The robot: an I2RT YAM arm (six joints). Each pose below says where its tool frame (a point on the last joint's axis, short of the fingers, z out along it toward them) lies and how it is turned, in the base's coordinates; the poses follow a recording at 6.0 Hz.
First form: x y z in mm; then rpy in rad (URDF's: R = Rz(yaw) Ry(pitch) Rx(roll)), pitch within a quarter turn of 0, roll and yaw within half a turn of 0.
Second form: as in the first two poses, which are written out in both.
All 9 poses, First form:
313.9 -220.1 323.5 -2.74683 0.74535 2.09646
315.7 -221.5 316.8 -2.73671 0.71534 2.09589
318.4 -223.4 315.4 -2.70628 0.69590 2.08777
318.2 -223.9 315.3 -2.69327 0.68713 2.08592
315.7 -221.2 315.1 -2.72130 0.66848 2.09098
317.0 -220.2 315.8 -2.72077 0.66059 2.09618
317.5 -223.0 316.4 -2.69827 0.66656 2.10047
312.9 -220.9 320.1 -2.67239 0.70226 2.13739
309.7 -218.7 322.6 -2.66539 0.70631 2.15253
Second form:
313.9 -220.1 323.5 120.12 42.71 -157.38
315.7 -221.5 316.8 120.09 40.99 -156.80
318.4 -223.4 315.4 119.62 39.87 -155.06
318.2 -223.9 315.3 119.51 39.37 -154.31
315.7 -221.2 315.1 119.80 38.30 -155.92
317.0 -220.2 315.8 120.10 37.85 -155.89
317.5 -223.0 316.4 120.35 38.19 -154.60
312.9 -220.9 320.1 122.46 40.24 -153.12
309.7 -218.7 322.6 123.33 40.47 -152.72

